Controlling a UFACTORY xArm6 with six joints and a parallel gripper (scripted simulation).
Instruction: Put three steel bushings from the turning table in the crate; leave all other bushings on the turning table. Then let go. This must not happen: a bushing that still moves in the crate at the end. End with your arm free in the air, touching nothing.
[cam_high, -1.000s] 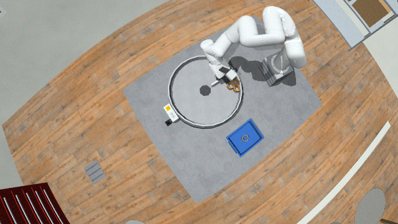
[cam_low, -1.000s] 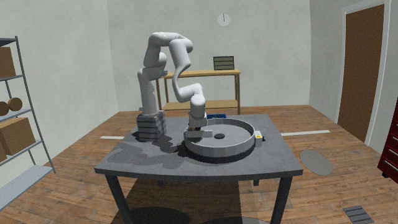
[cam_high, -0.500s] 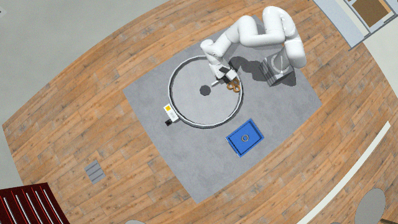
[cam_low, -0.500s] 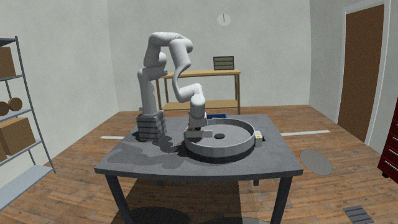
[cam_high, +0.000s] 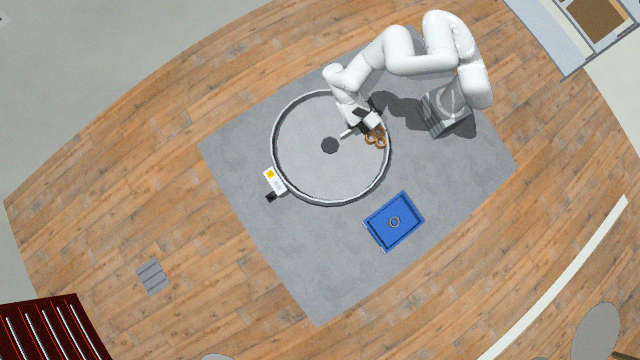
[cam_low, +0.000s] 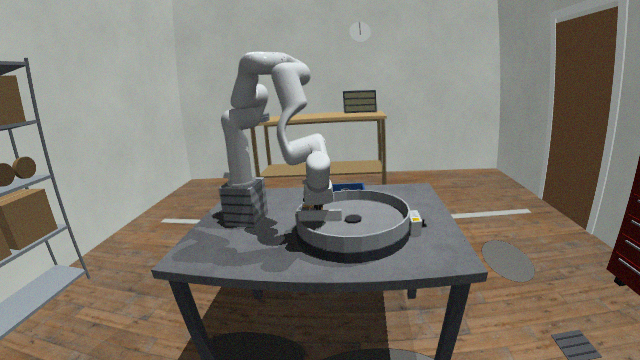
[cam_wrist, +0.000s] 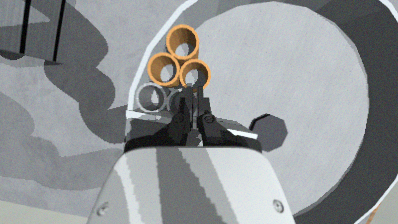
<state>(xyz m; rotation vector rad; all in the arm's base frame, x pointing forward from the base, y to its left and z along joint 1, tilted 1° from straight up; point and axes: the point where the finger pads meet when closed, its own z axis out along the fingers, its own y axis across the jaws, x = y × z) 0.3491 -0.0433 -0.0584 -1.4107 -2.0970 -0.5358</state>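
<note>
Right now the blue crate is 350 mm to the left of my hand, 80 mm below it and 30 mm ahead of it. From my hand the other things lie so: round turning table: 130 mm ahead, 60 mm below.
</note>
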